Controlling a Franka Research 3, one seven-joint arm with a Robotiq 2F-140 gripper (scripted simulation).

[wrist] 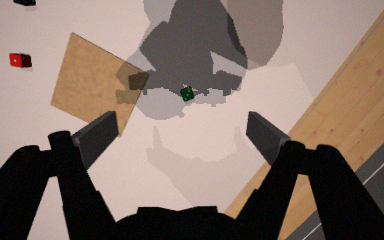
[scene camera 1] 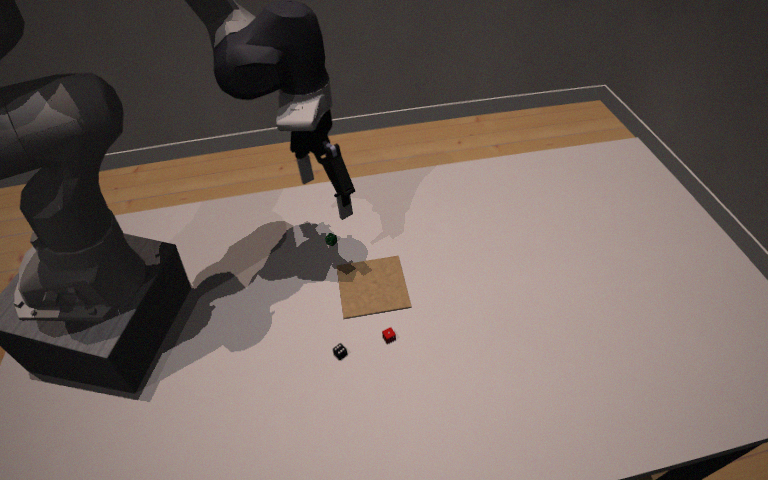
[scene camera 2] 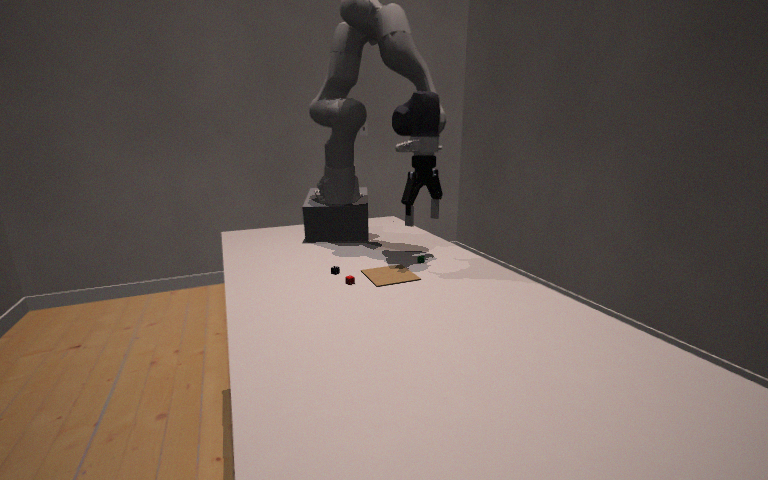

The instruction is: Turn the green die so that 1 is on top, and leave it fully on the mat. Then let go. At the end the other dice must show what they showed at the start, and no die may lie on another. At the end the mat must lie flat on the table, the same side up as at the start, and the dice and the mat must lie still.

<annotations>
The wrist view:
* gripper: 183,123
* tan mat: 91,81
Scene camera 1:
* gripper: 326,197
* tan mat: 374,286
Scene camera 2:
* gripper: 422,221
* tan mat: 389,275
</annotations>
